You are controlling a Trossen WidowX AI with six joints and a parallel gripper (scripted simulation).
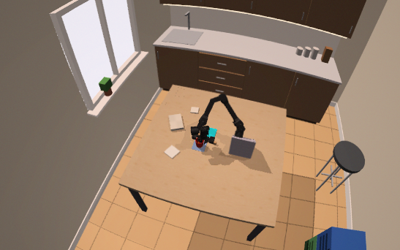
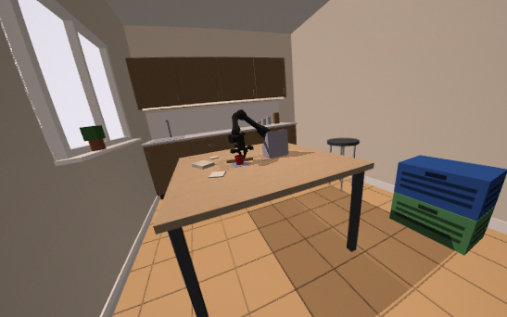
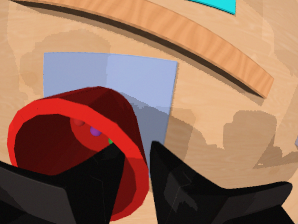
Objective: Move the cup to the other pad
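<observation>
My gripper tip is now 170 mm to the left of the cyan pad and 40 mm above it. Also, from my gripper tip: thin wooden bar: 20 mm ahead, 80 mm to the right, 30 mm below; then red cup: 30 mm ahead.
</observation>
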